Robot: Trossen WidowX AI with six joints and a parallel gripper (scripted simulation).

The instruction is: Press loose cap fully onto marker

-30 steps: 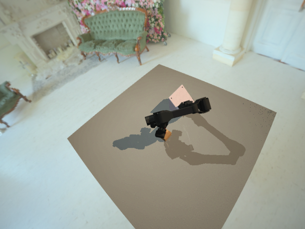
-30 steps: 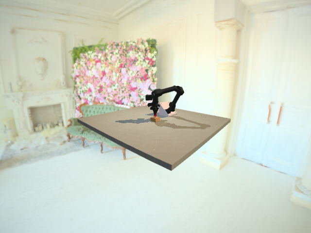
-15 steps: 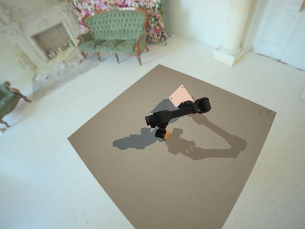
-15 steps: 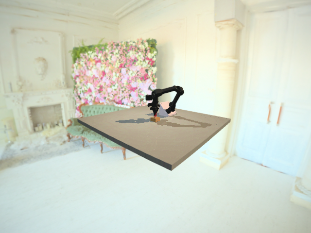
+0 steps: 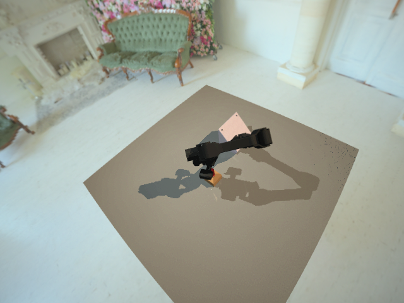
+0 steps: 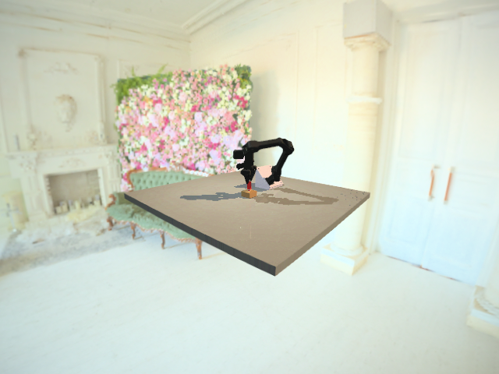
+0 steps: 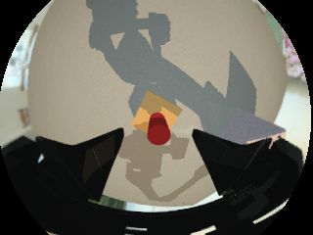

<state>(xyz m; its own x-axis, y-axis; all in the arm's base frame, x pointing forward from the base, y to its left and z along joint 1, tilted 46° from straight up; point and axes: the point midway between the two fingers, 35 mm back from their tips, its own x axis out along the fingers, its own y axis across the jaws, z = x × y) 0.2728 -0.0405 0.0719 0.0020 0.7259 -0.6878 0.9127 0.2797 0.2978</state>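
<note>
The red cap is 20 mm below my gripper tip.
</note>
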